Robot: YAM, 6 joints.
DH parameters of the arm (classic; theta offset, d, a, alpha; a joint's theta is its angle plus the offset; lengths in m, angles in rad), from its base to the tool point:
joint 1: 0 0.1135 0.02 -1.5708
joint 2: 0 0 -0.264 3.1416
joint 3: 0.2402 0 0.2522 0
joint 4: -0.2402 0 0.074 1.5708
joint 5: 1.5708 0 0 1.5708
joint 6: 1.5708 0.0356 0 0
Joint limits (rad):
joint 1: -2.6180..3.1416
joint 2: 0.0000..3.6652
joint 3: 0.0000..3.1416
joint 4: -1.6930..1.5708
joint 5: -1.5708..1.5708
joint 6: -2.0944..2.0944
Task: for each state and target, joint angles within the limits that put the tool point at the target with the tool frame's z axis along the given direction. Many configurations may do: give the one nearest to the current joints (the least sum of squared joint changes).
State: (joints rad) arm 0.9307 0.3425 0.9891 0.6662 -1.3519 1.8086
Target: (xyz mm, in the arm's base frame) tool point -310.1 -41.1 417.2 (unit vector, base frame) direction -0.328 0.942 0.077
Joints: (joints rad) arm 0.2450 0.0025 1.3627 1.0720 -1.4524 1.8086
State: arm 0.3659 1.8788 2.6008 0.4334 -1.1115 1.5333
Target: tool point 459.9 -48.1 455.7 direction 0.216 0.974 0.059
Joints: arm -0.1811 2.2062 2.2264 0.9898 -1.5010 1.5333
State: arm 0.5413 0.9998 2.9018 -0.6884 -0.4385 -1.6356
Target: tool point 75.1 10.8 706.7 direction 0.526 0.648 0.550
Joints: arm -0.2145 1.4464 2.6630 -0.2454 -0.8412 -1.6356
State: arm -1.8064 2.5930 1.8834 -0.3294 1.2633 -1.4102
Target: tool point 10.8 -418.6 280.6 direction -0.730 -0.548 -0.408
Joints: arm -1.4789 1.8526 1.5172 -0.3705 0.8904 -1.4102
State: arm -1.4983 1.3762 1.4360 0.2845 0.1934 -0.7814
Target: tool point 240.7 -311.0 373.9 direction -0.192 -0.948 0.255
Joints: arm -0.8420 1.7036 1.3035 0.8148 0.8857 -0.7814
